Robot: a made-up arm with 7 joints.
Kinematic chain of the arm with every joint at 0, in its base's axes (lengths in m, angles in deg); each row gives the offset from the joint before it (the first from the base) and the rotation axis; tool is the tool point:
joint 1: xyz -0.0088 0.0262 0.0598 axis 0 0.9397 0.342
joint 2: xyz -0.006 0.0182 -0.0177 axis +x
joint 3: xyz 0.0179 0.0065 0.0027 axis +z
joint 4: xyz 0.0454 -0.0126 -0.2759 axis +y
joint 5: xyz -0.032 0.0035 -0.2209 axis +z
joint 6: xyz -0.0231 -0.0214 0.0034 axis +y
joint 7: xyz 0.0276 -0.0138 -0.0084 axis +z
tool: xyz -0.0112 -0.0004 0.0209
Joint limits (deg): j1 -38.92..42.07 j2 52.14..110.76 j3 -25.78..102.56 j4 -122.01..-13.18 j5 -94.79..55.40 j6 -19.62..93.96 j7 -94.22..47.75
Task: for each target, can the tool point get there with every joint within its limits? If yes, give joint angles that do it. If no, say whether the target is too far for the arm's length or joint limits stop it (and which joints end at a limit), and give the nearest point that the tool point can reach.
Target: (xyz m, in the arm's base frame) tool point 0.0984 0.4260 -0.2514
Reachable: yes | joints 12.55 58.00 3.15 -49.28 -17.45 50.14 2.74
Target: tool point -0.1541 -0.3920 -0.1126
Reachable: no: joint limits stop it (at a limit: joint 1, joint 2, joint 3, joint 4, joint 5, joint 6, joint 7) | nearest point 0.0022 0.1053 -0.2435 | short by 0.538 m
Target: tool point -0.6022 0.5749 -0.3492
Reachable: no: too far | nearest point -0.3152 0.3923 -0.2104 | short by 0.367 m
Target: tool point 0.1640 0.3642 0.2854
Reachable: yes | joints 21.94 98.85 69.66 -89.55 -66.75 44.79 9.16
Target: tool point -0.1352 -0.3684 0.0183
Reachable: no: joint limits stop it (at a limit: joint 1, joint 2, joint 3, joint 4, joint 5, joint 7) | nearest point -0.1559 0.1133 0.2782 | short by 0.548 m
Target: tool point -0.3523 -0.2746 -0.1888
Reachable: no: joint limits stop it (at a limit: joint 1, joint 2, joint 3, joint 4, joint 6, joint 7) | nearest point -0.0337 0.1255 -0.2350 | short by 0.514 m
